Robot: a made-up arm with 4 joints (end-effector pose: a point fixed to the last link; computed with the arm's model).
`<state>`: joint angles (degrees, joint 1 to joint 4).
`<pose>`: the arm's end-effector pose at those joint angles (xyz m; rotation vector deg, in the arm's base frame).
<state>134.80 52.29 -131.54 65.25</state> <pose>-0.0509 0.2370 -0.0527 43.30 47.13 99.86</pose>
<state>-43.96 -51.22 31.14 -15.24</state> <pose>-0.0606 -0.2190 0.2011 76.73 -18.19 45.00</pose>
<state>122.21 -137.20 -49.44 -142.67</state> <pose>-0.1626 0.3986 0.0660 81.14 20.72 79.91</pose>
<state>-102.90 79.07 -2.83 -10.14</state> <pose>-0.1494 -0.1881 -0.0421 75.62 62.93 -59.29</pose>
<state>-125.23 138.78 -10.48 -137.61</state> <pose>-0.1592 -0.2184 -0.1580 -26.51 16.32 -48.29</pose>
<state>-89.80 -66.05 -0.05 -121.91</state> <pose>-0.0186 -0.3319 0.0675 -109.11 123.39 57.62</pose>
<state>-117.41 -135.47 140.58 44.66</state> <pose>-0.1427 -0.0700 -0.1508 11.01 -12.42 -145.20</pose>
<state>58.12 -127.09 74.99 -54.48</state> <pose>-0.1440 0.0932 0.3225 27.51 65.74 35.67</pose>
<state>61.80 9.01 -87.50 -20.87</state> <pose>-0.0670 0.2442 0.4368 -148.68 -4.75 15.31</pose>
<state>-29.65 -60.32 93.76 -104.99</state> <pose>-0.0470 -0.1428 0.2615 112.96 -22.95 -48.59</pose>
